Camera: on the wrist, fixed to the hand. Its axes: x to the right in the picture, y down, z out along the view.
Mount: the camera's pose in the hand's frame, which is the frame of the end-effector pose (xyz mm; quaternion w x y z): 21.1 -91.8 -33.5 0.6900 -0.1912 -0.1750 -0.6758
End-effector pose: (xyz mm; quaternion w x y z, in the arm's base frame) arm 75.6 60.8 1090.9 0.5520 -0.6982 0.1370 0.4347
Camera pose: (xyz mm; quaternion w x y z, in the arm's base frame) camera 164.8 69.5 1135.2 0.5652 -0.6038 -0.5571 0.0753
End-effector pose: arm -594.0 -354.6 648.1 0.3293 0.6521 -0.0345 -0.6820
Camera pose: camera -599.1 -280.5 581.1 0.1150 -0.2910 -0.4897 0.8138
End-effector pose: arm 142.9 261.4 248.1 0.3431 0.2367 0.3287 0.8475
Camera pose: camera 147.2 314.1 163.2 0.9122 0.0239 0.1647 0.3743
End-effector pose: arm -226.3 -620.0 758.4 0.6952 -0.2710 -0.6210 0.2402
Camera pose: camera -190.9 -676.2 833.1 0.4815 0.1418 -0.7792 -0.3754
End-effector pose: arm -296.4 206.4 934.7 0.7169 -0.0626 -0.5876 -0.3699
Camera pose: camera -324.4 113.2 911.7 0.1299 0.1521 -0.5025 -0.8411
